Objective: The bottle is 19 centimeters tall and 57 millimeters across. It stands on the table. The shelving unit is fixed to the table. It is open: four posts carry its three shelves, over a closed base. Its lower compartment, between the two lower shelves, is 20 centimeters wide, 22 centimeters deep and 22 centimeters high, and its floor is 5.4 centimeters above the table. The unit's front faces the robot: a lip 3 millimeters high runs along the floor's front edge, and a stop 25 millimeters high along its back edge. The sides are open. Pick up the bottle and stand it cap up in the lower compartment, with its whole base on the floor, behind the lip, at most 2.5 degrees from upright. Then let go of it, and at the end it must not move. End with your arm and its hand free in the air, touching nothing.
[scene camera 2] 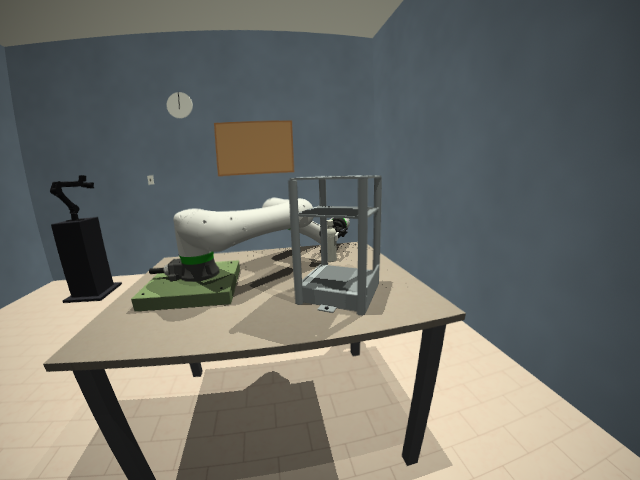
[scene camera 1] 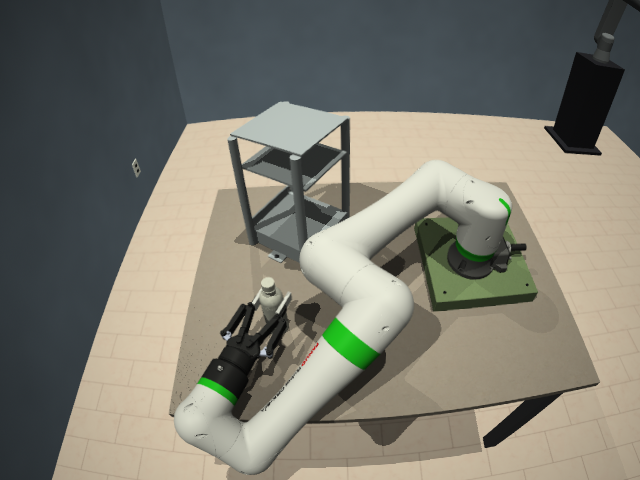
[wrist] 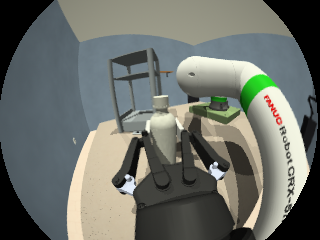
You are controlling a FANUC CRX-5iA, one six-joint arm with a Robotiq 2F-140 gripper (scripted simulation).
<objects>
same spot on grey shelving unit: (wrist: 137, 123) = (scene camera 1: 278, 243)
</objects>
